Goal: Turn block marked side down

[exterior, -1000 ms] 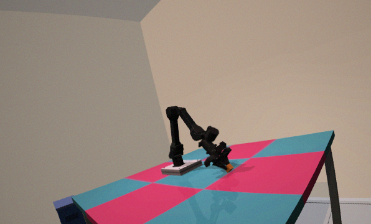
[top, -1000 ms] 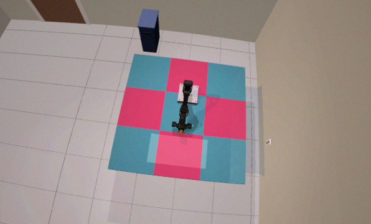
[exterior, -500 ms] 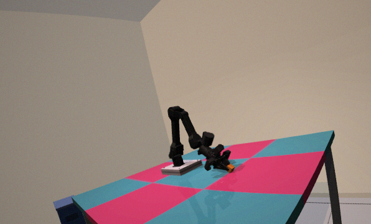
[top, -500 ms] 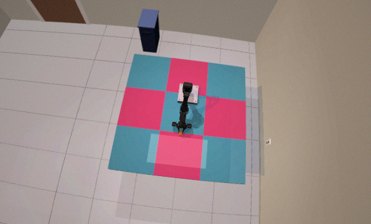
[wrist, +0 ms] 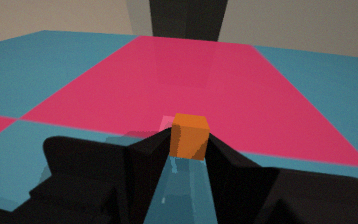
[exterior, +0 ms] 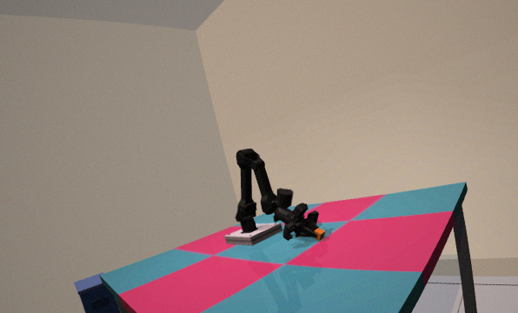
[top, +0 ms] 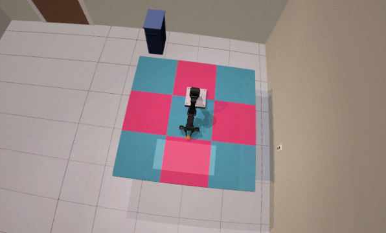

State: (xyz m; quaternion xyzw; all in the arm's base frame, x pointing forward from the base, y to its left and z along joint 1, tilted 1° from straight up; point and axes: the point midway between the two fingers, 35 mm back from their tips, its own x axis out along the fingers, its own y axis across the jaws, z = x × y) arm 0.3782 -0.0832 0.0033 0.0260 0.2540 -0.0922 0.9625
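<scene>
The block is 10 mm below my gripper tip.
</scene>
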